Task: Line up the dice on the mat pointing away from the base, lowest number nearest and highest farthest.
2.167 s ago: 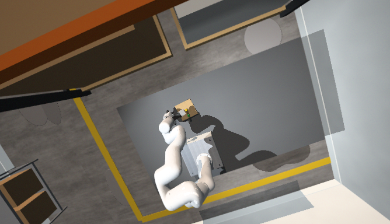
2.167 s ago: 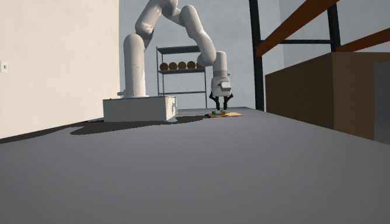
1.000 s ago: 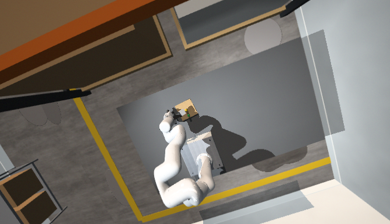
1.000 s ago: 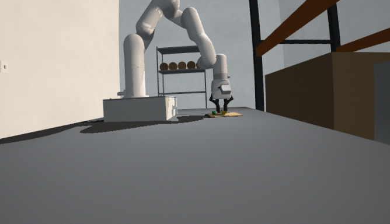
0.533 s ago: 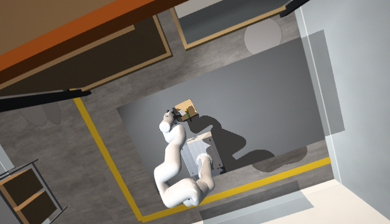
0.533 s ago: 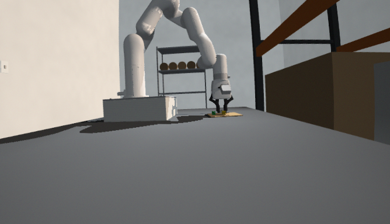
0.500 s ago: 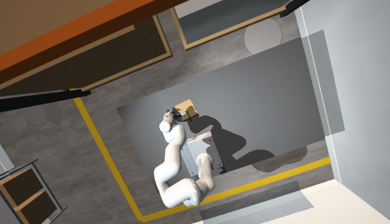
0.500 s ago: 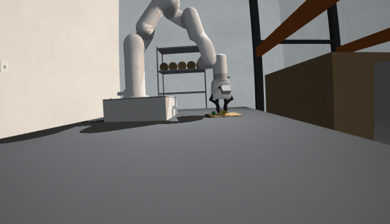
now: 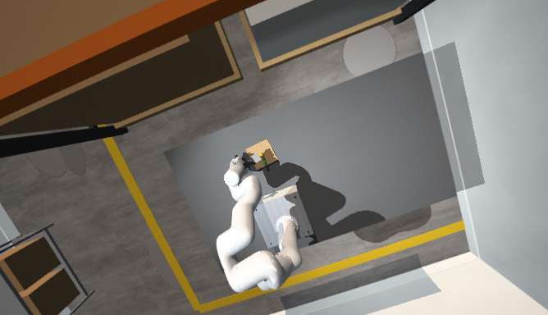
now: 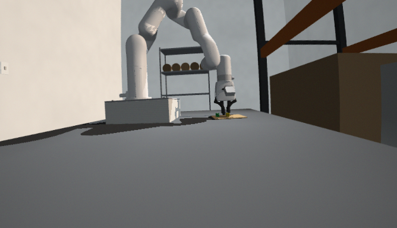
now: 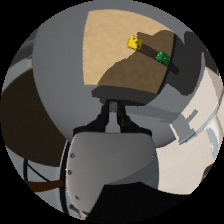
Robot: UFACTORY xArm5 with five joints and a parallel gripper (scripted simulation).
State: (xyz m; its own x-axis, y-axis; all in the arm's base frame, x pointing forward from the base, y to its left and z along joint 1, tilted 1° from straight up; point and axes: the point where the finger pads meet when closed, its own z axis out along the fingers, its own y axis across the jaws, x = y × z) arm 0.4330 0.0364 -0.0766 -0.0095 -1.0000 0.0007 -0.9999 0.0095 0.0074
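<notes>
My gripper is now 10 mm above the white die. Also, from my hand: yellow die (20 mm behind, 110 mm to the right, 10 mm below); then green die (70 mm behind, 110 mm to the right, 10 mm below); then tan mat (20 mm behind, 110 mm to the right, 20 mm below).
</notes>
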